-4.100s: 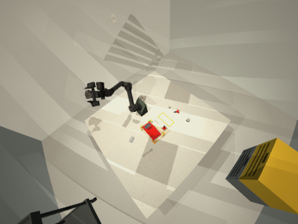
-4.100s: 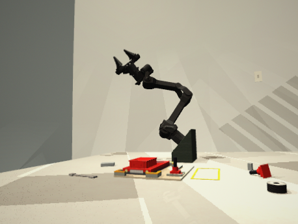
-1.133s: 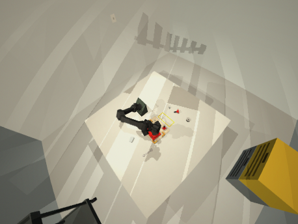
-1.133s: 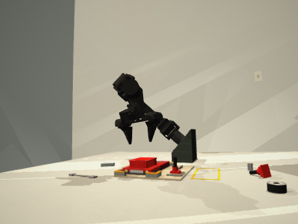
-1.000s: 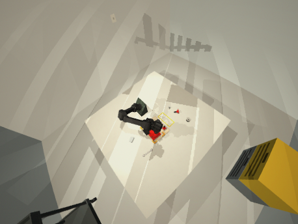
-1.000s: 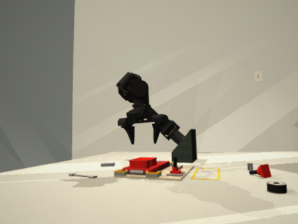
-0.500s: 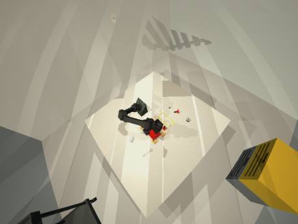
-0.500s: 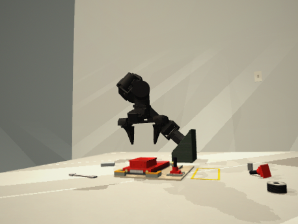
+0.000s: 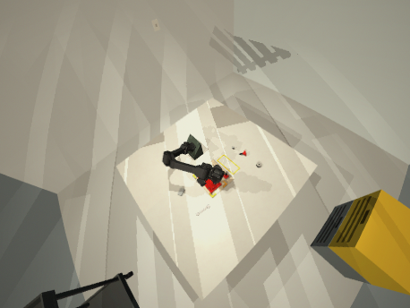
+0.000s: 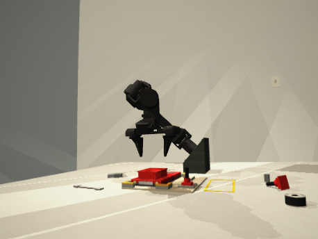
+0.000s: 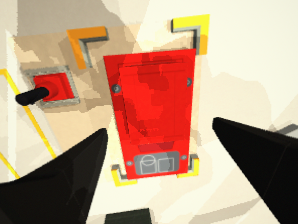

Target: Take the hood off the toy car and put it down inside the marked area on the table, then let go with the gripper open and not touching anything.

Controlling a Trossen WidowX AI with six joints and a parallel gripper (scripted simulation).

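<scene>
The red hood is 5 cm below my gripper tip. Round my gripper tip: black wheel (41 cm to the left, 10 cm ahead, 8 cm below); then black post (13 cm to the left, 6 cm below, 1 cm ahead); then grey bar (17 cm to the right, 13 cm ahead, 9 cm below).
</scene>
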